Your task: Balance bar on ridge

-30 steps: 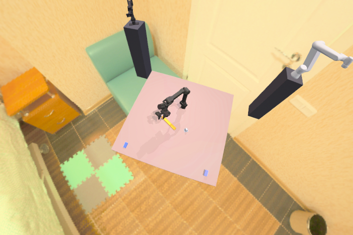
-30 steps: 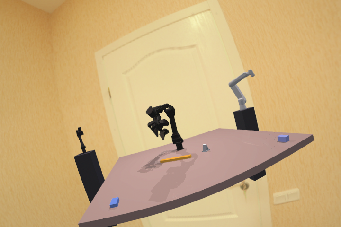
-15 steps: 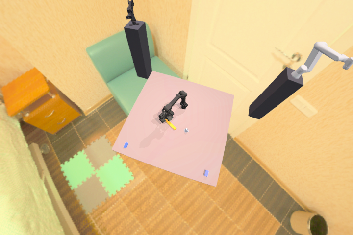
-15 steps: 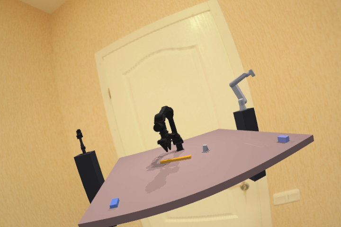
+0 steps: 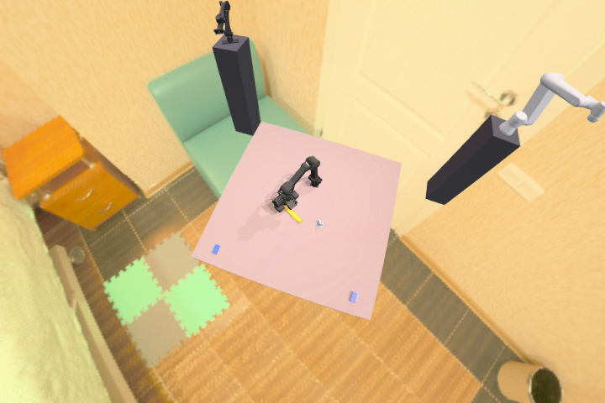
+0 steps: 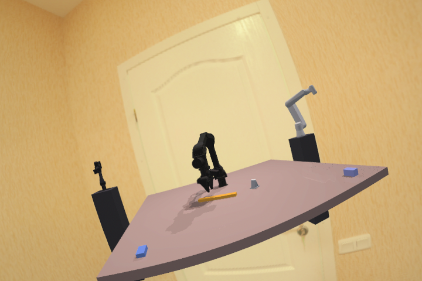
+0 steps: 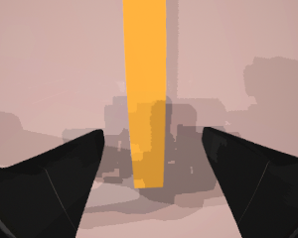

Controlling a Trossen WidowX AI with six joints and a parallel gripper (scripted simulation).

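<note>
My gripper tip is now 50 mm above the yellow bar, 30 mm to the right of it and 10 mm short of it.
</note>
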